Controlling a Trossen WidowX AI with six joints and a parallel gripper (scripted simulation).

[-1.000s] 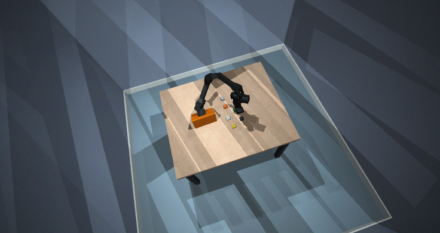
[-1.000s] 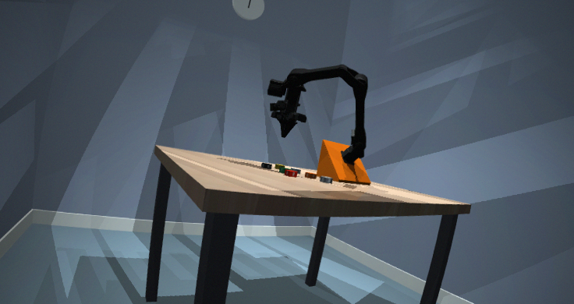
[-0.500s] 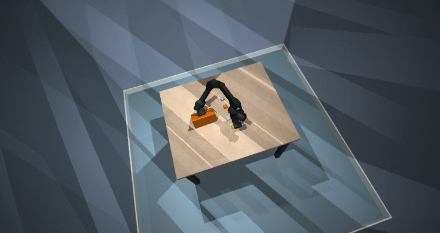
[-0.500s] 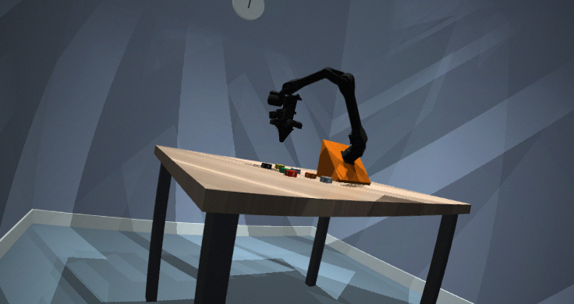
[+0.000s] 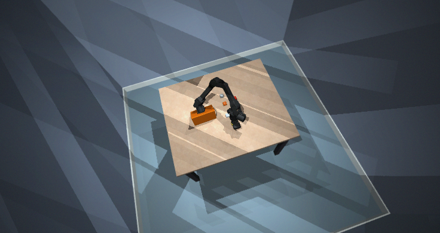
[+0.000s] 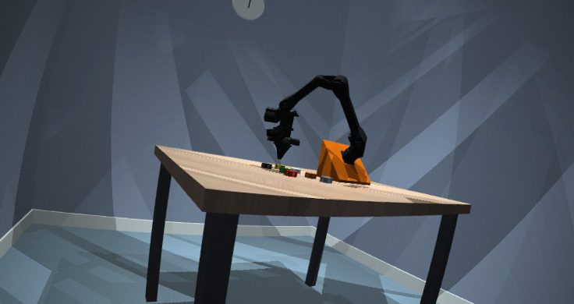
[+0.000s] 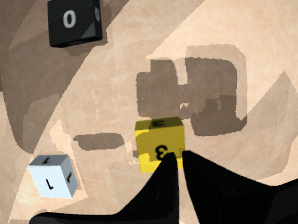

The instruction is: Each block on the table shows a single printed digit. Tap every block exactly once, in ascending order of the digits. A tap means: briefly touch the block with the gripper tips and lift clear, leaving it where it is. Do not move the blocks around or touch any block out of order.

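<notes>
The yellow block is 10 mm behind my gripper tip, 10 mm to the left of it and 30 mm below it. Also, from my gripper tip: black block (80 mm ahead, 60 mm to the left, 30 mm below); white block (40 mm behind, 100 mm to the left, 30 mm below); green block (50 mm ahead, 160 mm to the left, 30 mm below).
</notes>
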